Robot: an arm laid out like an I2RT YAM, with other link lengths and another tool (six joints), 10 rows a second.
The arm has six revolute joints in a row. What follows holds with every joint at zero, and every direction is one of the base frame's.
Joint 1 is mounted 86.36 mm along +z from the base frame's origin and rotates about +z.
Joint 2 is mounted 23.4 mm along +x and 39.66 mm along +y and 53.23 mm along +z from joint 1 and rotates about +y.
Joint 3 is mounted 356.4 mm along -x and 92.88 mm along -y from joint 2 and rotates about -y.
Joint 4 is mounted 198.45 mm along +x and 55.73 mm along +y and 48.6 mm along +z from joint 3 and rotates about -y.
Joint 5 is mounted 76.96 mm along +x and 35.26 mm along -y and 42.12 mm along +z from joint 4 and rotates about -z.
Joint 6 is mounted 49.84 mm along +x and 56.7 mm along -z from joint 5 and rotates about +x.
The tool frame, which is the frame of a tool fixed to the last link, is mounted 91 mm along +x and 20 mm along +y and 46 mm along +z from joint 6; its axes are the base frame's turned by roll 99.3, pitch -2.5 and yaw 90 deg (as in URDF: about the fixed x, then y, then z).
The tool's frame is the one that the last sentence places.
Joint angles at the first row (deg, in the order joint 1, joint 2, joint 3, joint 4, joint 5, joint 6):
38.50 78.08 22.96 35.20 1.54 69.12
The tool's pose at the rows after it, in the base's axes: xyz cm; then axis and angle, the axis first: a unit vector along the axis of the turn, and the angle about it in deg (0 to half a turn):
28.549 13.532 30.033 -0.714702 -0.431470 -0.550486 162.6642
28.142 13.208 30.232 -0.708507 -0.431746 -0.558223 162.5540
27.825 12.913 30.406 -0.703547 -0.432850 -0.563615 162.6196
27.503 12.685 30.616 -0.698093 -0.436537 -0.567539 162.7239
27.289 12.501 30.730 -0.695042 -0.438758 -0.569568 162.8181
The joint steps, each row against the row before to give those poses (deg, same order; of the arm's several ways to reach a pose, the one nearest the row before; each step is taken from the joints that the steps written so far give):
-0.04 -0.91 -1.84 2.36 -0.31 -0.06
-0.22 -0.88 -1.22 1.45 -0.39 -0.31
-0.31 -0.79 -0.83 0.80 -0.39 -0.44
-0.33 -0.89 -0.50 0.20 -0.59 -0.67
-0.28 -0.63 -0.31 -0.02 -0.42 -0.44

